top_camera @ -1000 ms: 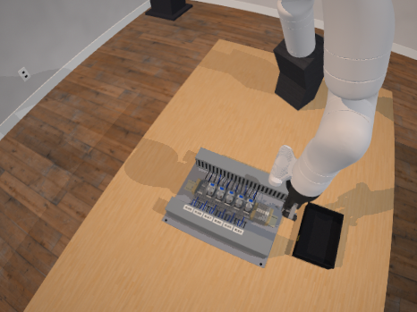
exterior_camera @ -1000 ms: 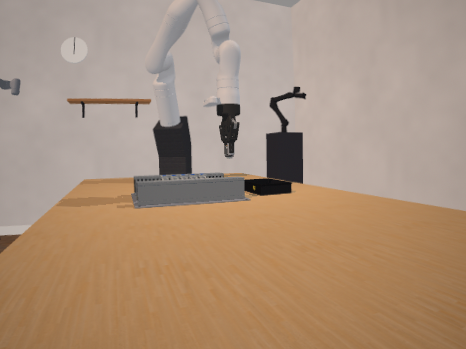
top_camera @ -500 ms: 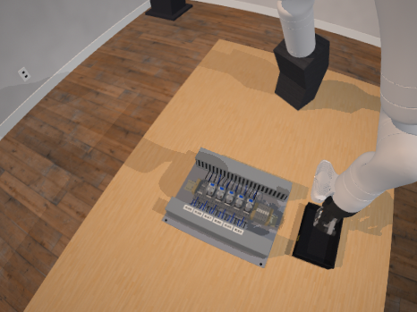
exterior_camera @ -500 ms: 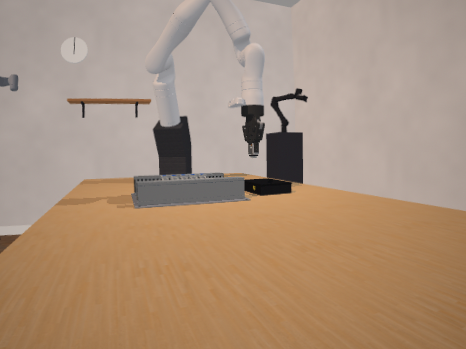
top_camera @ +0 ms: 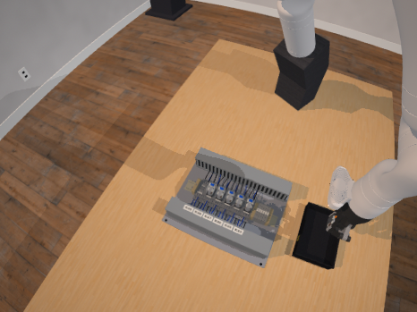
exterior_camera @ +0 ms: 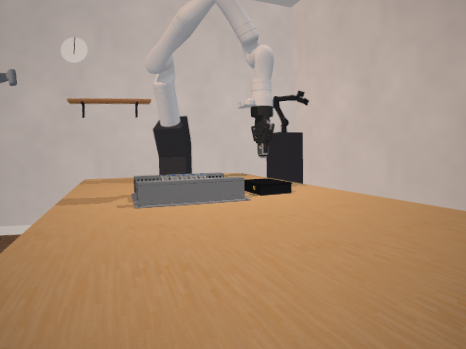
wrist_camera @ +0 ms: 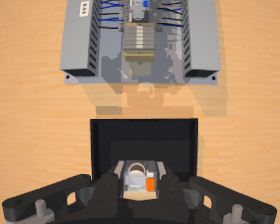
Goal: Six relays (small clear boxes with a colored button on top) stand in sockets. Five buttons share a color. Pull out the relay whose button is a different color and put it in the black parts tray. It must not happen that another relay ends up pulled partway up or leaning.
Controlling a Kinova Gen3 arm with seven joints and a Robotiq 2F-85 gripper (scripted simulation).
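My hand is 1 cm to the right of the black parts tray and 13 cm above it. Also, from my hand: relay: 1 cm below.
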